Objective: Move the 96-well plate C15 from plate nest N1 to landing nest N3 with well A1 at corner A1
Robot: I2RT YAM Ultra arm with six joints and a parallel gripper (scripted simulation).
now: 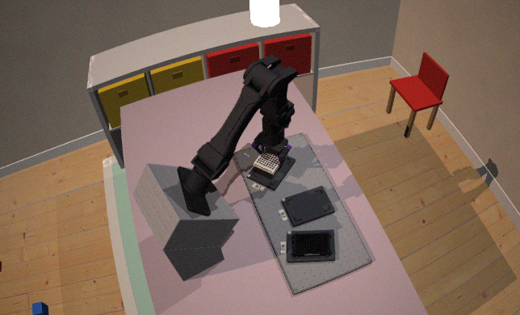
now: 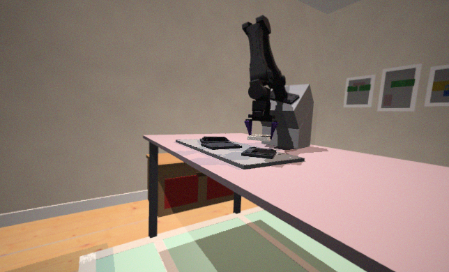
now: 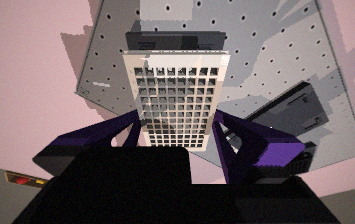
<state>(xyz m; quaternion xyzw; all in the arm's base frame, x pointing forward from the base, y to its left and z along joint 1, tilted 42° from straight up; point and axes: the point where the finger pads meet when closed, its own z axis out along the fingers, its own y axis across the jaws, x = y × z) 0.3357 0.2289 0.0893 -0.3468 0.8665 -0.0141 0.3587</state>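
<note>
Right now my hand is 190 mm to the left of the dark landing nest N3, 100 mm short of it and 60 mm above it. From my hand the other things lie so: dark plate nest N1 (60 mm below); then deck label (70 mm to the right, 70 mm below, 60 mm behind); then white 96-well plate C15 (right at my hand).
</note>
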